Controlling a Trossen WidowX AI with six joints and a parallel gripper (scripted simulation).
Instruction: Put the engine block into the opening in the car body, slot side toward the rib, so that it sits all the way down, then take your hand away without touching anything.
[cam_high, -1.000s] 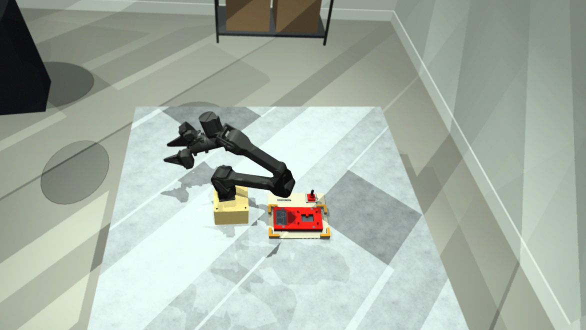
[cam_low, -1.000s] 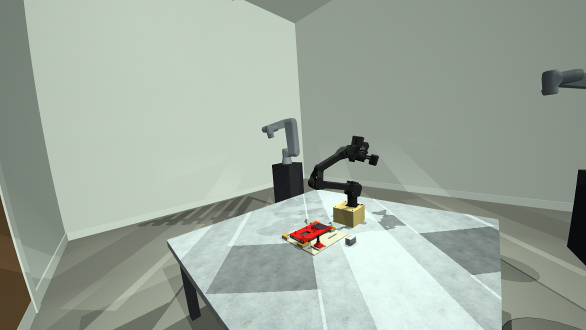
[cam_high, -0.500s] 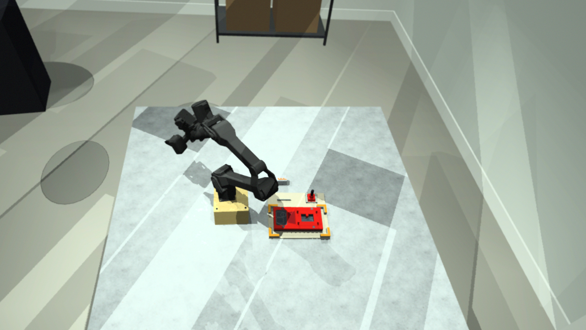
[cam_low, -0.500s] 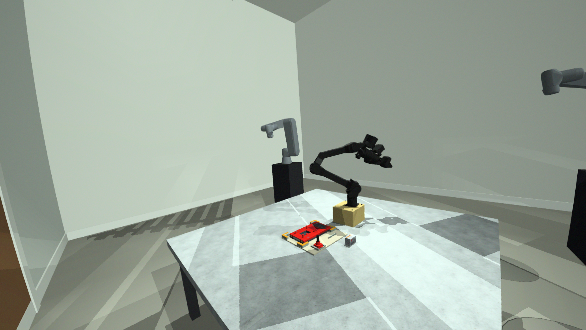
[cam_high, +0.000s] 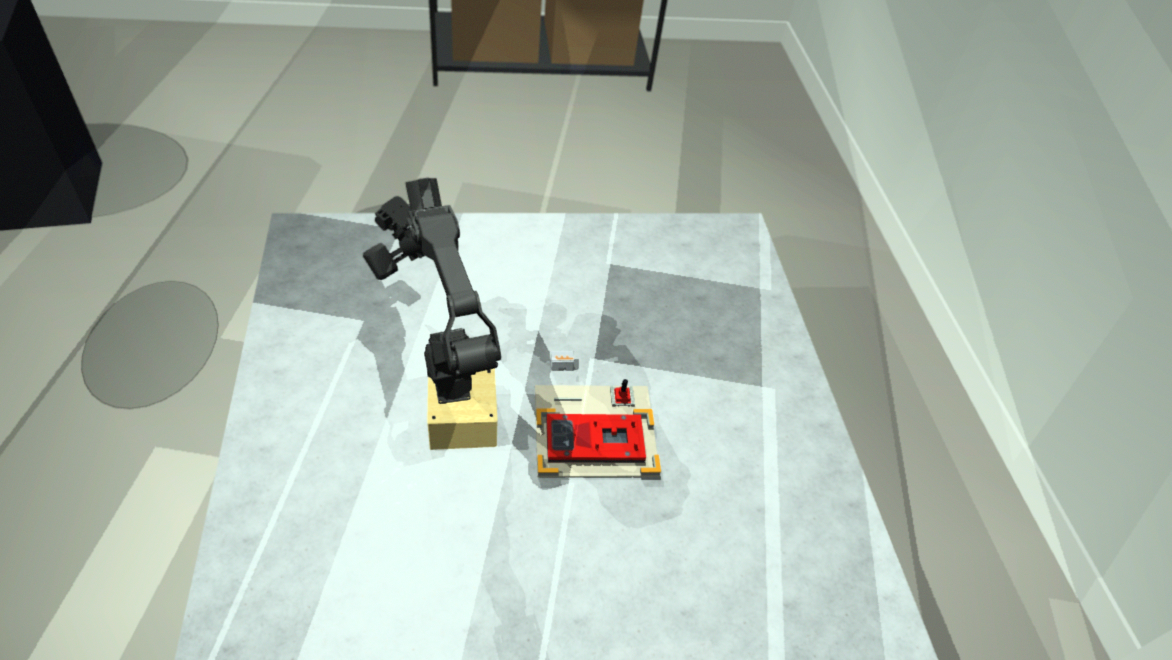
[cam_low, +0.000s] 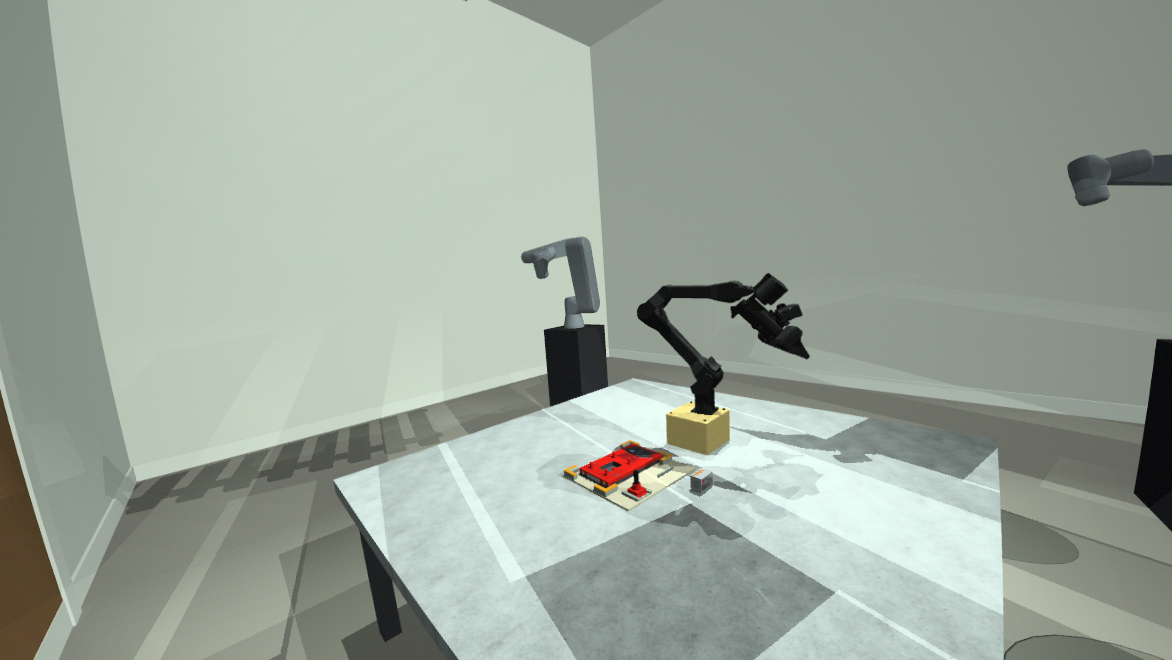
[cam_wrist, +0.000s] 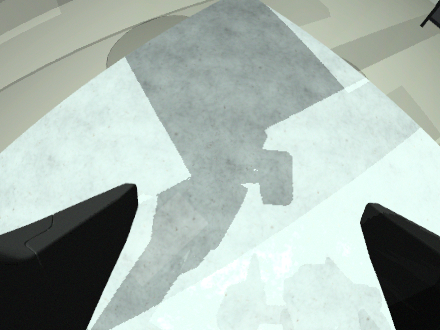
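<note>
Now: gripper tip 33 cm short of the grey engine block, 16 cm to the left of it and 25 cm above it.
</note>
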